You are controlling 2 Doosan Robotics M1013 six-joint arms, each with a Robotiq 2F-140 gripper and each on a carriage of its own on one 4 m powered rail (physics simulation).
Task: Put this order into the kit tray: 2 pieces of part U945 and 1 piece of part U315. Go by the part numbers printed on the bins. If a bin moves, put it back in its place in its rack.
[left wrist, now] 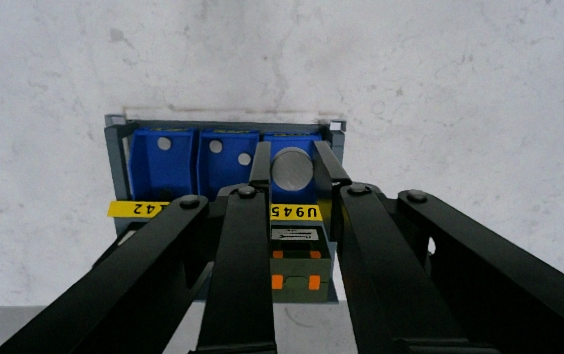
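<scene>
My left gripper [291, 162] is shut on a round grey metal part [292, 169], seen end-on between the fingertips. It is held above the right-hand blue bin [295, 198], whose yellow label [295, 212] reads U945, upside down in this view. The inside of that bin is mostly hidden by the part and the fingers. The kit tray and a label U315 do not show in the left wrist view. My right gripper is not in view.
A grey rack [117, 167] holds the bins. The left blue bin [165, 172] has one round part and a partly hidden label ending in 42. The middle blue bin [222, 175] has two round parts, its front label hidden. A green case [300, 265] with orange clips is beside the U945 label.
</scene>
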